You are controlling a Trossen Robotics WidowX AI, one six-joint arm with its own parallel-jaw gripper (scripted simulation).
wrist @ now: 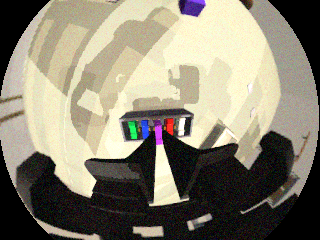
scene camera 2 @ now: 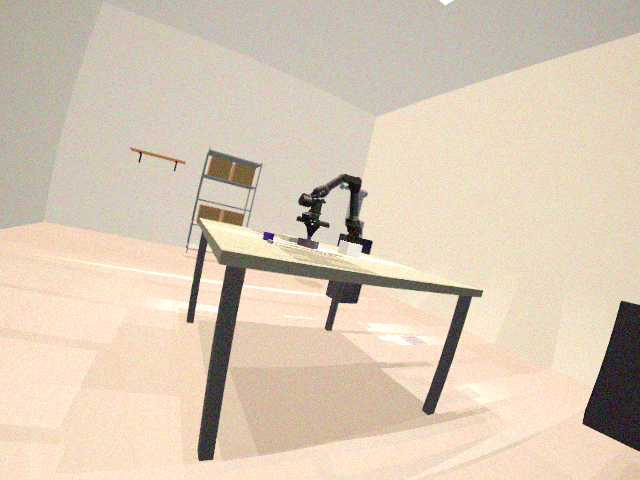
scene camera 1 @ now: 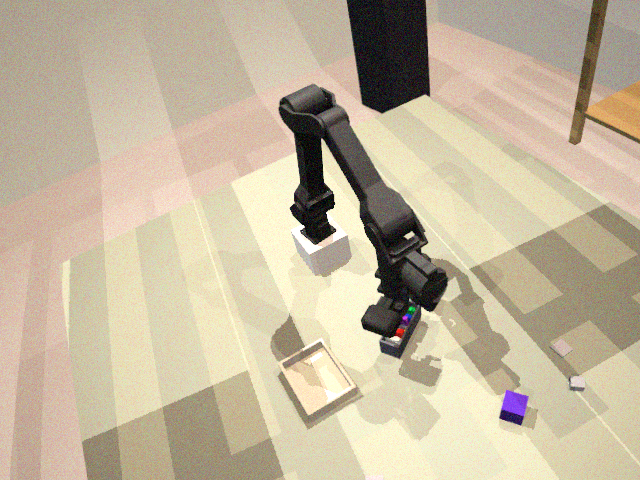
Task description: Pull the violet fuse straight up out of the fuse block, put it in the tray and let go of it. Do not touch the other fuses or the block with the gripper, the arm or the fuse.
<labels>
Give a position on a shallow tray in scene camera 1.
318, 380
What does my gripper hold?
A violet fuse.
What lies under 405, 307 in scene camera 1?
My gripper.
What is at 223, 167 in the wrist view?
My gripper.
</labels>
